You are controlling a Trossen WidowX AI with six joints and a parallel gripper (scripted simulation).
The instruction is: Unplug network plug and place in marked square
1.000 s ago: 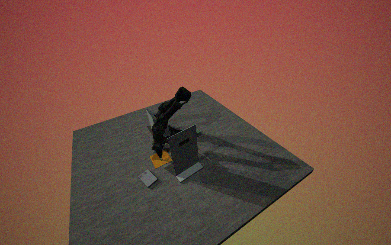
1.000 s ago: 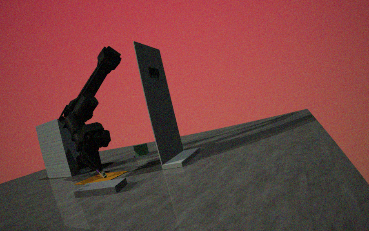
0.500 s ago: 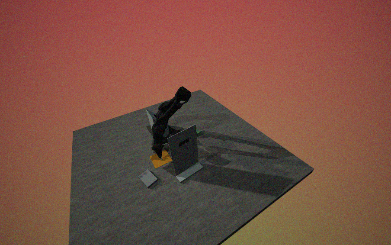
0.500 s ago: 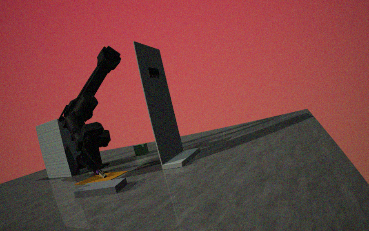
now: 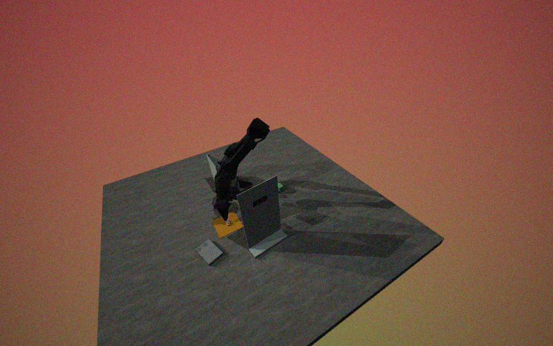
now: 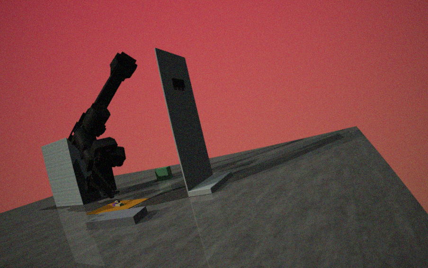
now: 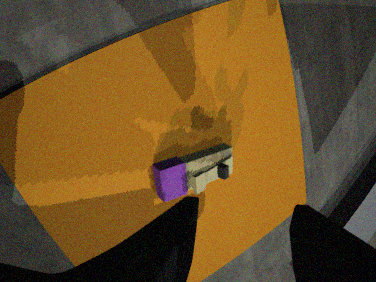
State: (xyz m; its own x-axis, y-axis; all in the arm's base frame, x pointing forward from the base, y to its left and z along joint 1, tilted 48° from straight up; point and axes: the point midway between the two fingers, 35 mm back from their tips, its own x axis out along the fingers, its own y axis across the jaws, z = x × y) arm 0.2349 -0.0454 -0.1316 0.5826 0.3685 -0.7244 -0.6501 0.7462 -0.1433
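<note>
Now: the network plug 3 cm below my gripper tip. Also, from my gripper tip: orange marked square (3 cm below); then upright grey panel (20 cm ahead, 12 cm above, 9 cm to the left); then flat grey slab (13 cm to the right, 9 cm ahead, 2 cm below).
</note>
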